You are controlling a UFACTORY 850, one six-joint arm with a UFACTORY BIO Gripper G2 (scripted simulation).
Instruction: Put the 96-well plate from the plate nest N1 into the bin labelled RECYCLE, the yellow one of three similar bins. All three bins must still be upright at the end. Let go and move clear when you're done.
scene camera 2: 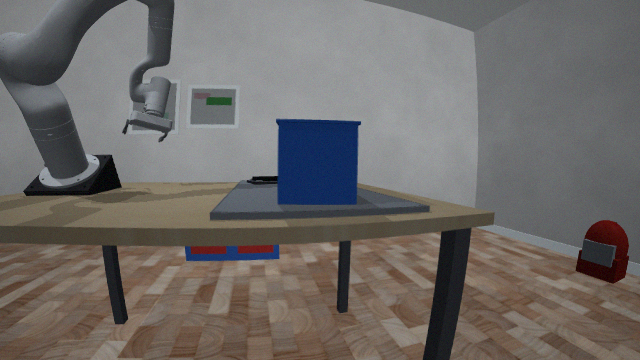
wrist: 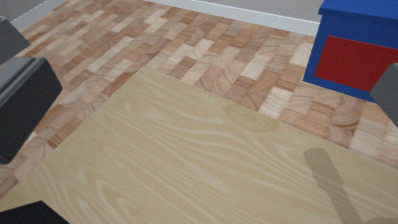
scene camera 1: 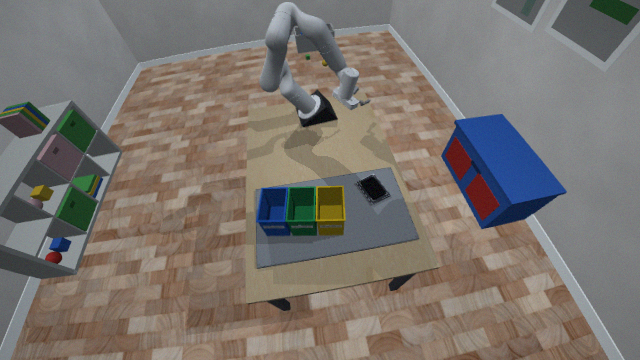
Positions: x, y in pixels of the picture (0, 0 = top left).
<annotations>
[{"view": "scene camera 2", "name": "blue bin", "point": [317, 159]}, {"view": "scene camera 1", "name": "blue bin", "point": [272, 200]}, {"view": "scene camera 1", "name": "green bin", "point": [301, 204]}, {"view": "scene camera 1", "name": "yellow bin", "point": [330, 205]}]
</annotations>
